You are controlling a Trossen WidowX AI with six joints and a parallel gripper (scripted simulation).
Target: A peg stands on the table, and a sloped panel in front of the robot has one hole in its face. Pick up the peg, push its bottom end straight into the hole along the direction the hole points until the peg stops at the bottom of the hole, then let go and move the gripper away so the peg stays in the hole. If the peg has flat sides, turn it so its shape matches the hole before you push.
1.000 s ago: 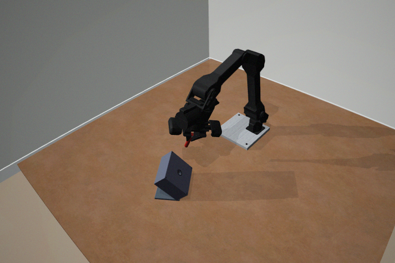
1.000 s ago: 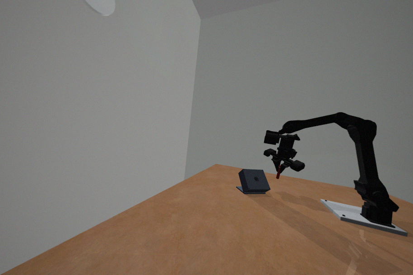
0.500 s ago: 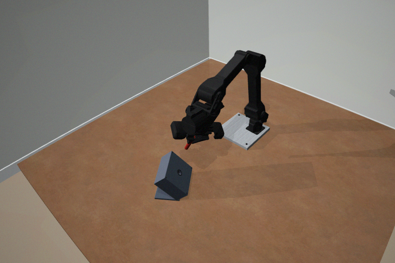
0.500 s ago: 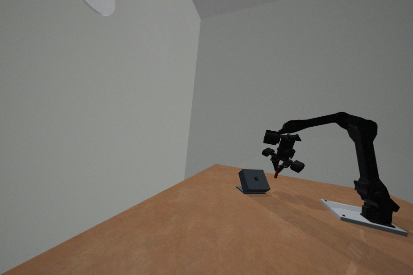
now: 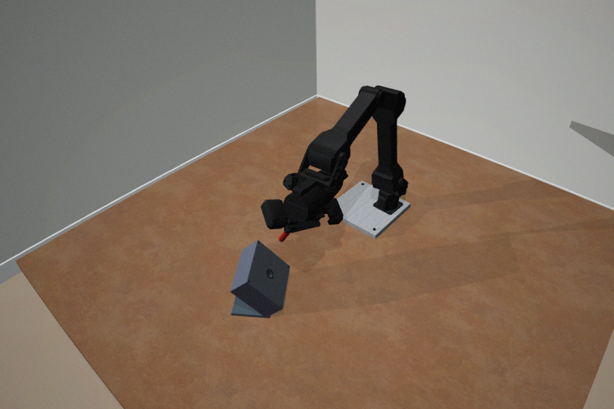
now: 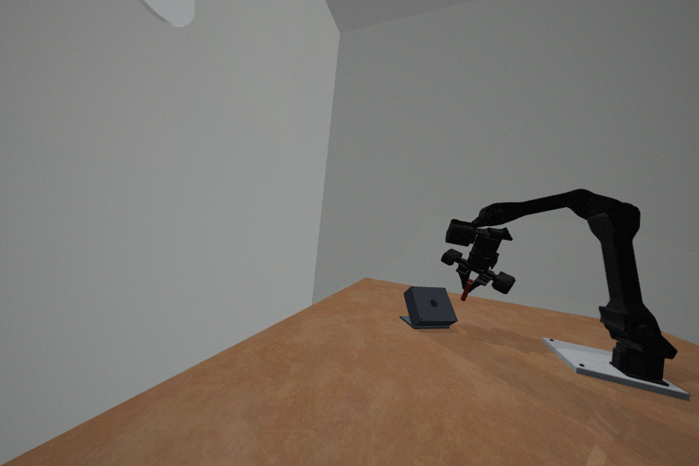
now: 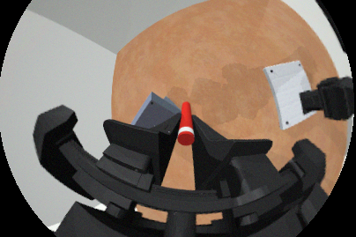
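Now: gripper tip 10 cm short of the panel, 7 cm above it and 1 cm to the right of it. The rest, counted from my gripper tip: red peg (1 cm to the left, 1 cm above).
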